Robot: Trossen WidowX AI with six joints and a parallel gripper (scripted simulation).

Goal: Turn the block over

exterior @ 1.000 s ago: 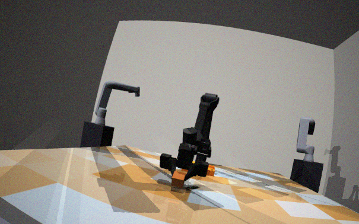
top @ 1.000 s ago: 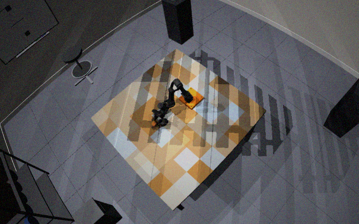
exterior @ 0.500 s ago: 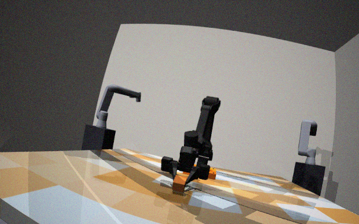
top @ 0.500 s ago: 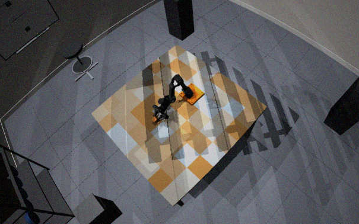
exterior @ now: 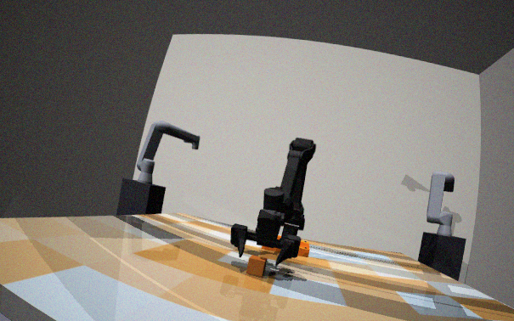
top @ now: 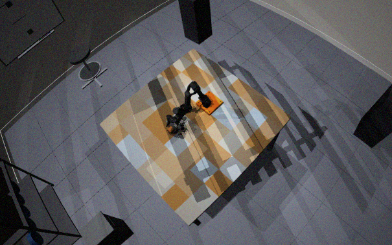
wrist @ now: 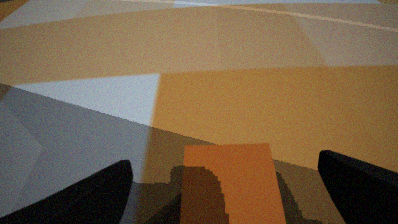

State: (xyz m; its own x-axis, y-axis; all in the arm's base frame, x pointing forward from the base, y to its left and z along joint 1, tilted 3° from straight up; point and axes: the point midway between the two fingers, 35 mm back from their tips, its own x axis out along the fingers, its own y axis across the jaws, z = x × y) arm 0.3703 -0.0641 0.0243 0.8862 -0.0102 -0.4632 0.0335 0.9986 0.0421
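Now: the orange block 2 cm below my gripper tip and 2 cm behind it.
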